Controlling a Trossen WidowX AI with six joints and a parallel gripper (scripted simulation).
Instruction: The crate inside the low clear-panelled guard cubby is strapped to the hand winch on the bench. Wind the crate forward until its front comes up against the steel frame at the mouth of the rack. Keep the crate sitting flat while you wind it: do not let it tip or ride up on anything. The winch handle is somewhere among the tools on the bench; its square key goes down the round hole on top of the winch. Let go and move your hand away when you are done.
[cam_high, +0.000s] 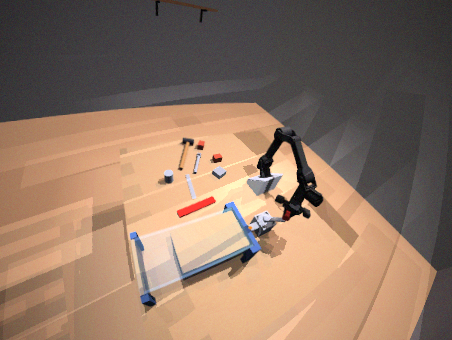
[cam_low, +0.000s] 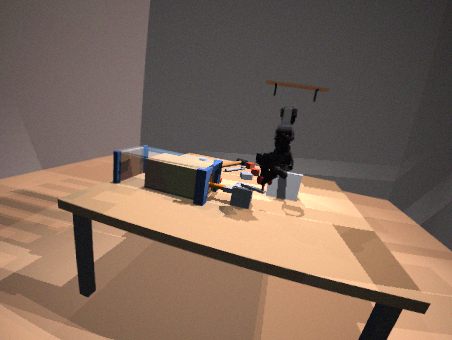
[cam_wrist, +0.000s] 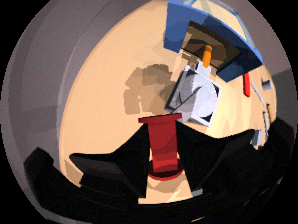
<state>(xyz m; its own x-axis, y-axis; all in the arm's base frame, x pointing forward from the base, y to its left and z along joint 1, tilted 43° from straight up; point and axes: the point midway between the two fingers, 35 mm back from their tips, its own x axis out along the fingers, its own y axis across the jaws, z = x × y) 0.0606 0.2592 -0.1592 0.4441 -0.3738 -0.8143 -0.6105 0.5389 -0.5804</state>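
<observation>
Right now my gripper tip is 20 mm short of the winch handle, 20 mm to the left of it and 30 mm above it. The rest, counted from my gripper tip: red grip: 10 mm behind, 10 mm to the right; blue frame: 240 mm ahead, 30 mm to the right, 20 mm below; grey winch: 70 mm ahead, 50 mm to the right, 100 mm below.
</observation>
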